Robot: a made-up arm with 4 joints. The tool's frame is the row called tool.
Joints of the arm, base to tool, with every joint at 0 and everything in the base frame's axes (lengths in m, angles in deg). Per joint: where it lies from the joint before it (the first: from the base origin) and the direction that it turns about. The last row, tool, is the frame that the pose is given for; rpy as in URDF.
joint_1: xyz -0.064 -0.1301 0.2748 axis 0 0 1
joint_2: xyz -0.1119 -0.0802 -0.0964 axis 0 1 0
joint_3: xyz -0.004 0.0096 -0.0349 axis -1 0 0
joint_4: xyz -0.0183 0.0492 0.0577 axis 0 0 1
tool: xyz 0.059 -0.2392 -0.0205 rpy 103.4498 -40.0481 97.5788
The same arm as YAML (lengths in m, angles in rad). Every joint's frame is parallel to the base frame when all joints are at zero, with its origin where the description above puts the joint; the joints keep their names.
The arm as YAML. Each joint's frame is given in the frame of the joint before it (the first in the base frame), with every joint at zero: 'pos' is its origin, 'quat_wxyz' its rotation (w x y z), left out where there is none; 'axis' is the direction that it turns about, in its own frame. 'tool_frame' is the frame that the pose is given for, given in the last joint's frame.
length_unit: m
angle_unit: rad
joints:
  - joint: joint_1
    pos: [-0.064, -0.1301, 0.2748]
    axis: [0.0, 0.0, 1.0]
  - joint: joint_2
    pos: [-0.1119, -0.0802, -0.0964]
    axis: [0.0, 1.0, 0.0]
  - joint: joint_3
    pos: [-0.004, 0.0096, -0.0349]
    axis: [-1.0, 0.0, 0.0]
  - joint: joint_4
    pos: [-0.0183, 0.0492, 0.0577]
    axis: [0.0, 0.0, 1.0]
tool_frame:
  pos: [0.059, -0.2392, -0.0205]
  quat_wxyz: [0.181208, 0.645509, 0.415142, 0.614929]

